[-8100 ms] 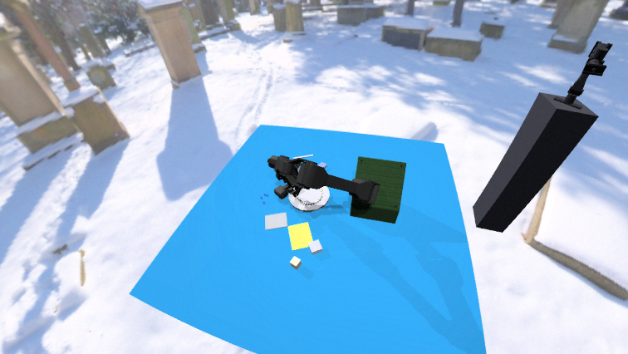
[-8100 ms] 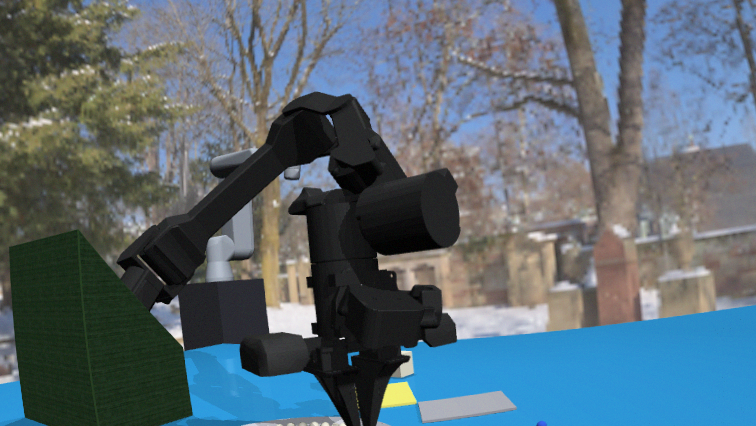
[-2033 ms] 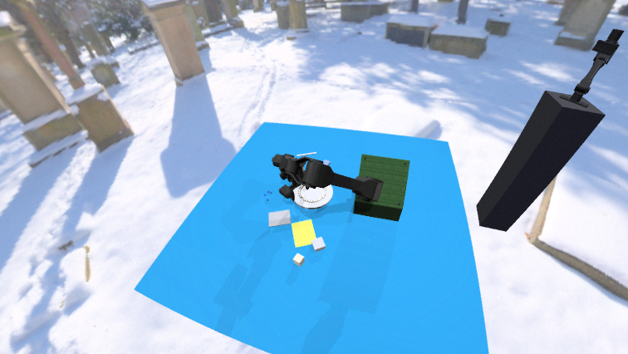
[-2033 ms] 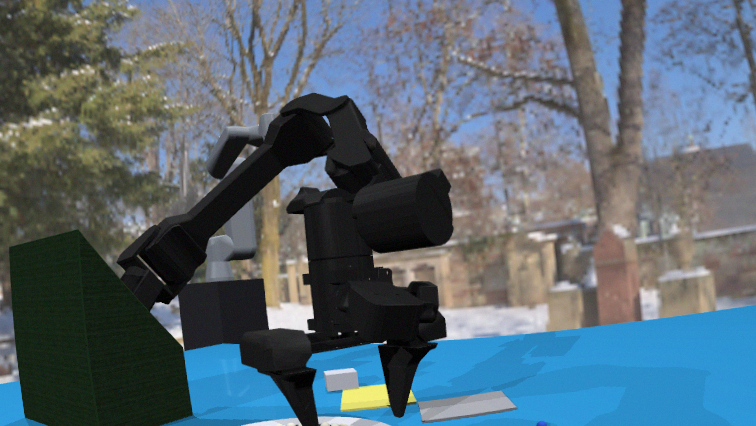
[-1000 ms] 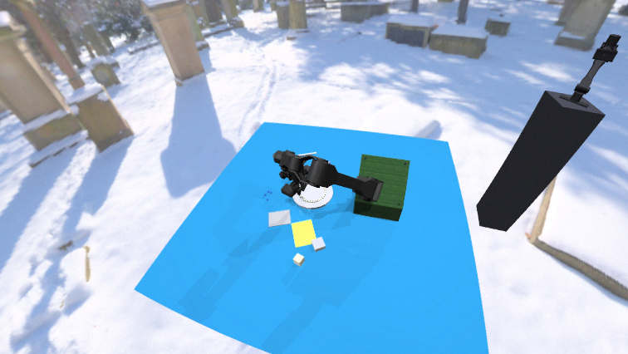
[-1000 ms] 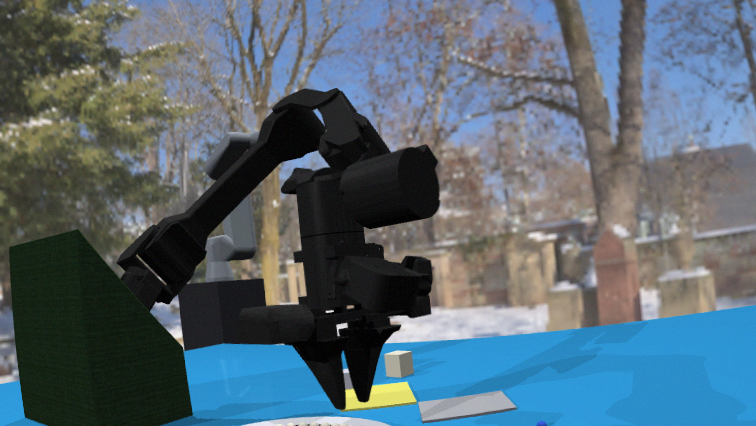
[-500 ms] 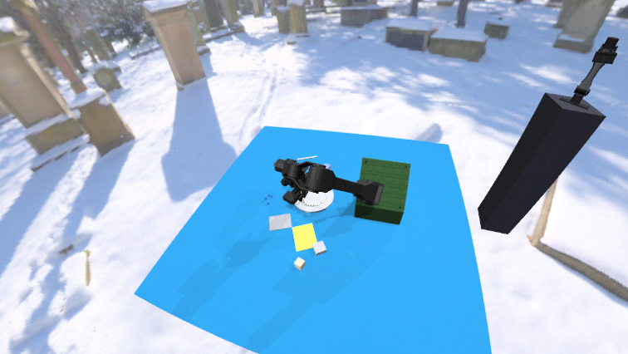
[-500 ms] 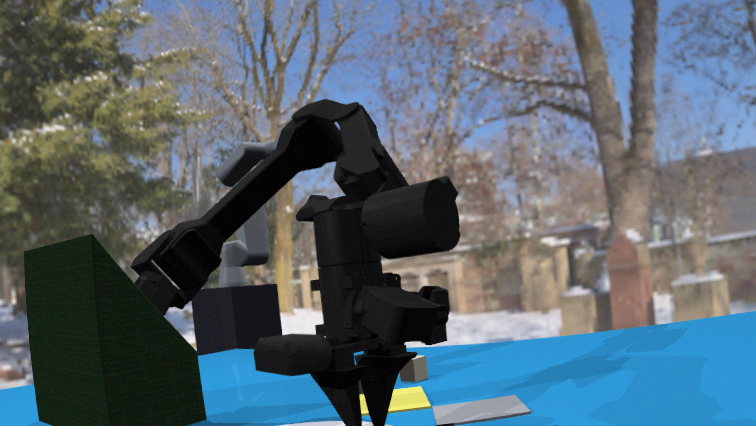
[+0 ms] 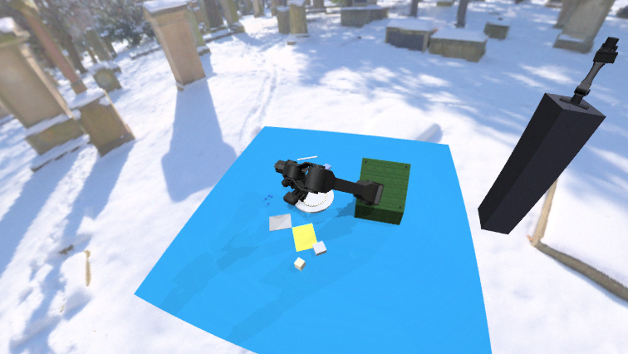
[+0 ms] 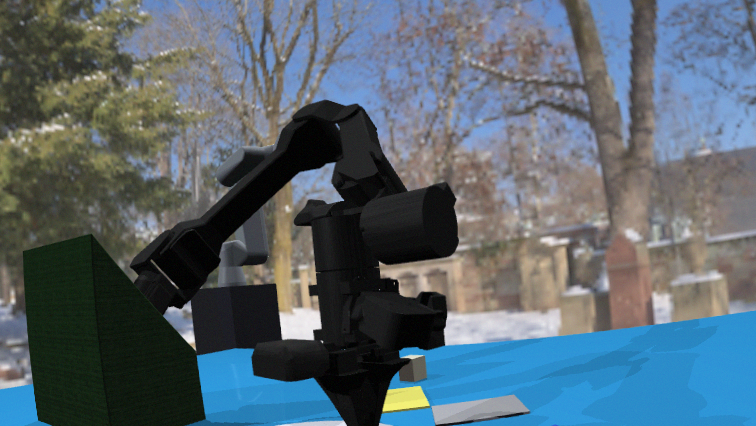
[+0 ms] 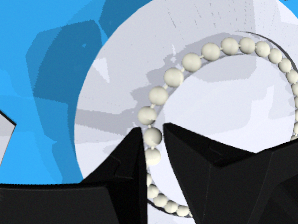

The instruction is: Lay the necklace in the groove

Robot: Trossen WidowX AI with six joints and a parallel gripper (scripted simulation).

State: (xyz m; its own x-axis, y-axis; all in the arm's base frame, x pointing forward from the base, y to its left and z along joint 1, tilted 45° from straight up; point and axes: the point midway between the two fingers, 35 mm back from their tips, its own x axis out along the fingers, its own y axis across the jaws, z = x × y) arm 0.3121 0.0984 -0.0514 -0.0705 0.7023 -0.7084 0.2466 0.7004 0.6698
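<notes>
The round white bead board is 30 mm behind my gripper tip, 50 mm to the right of it and 10 mm below it. Also, from my gripper tip: yellow tile (80 mm behind, 180 mm to the left, 10 mm below); then red object (70 mm ahead, 160 mm to the right, 10 mm below); then grey tile (60 mm ahead, 140 mm to the left, 10 mm below).
</notes>
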